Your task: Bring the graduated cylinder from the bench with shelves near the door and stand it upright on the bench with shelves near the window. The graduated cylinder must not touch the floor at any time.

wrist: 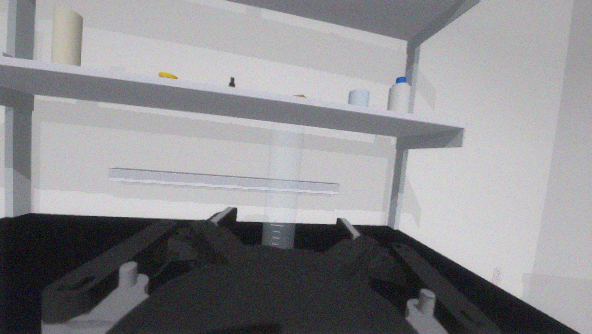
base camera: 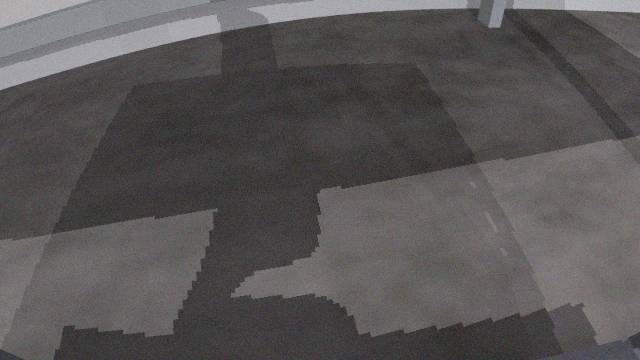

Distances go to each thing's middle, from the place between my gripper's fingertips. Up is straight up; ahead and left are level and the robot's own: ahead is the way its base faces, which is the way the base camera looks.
Scene:
The graduated cylinder (wrist: 286, 140) lies 80 mm ahead of my hand, 10 mm to the left of it and 70 mm below it.

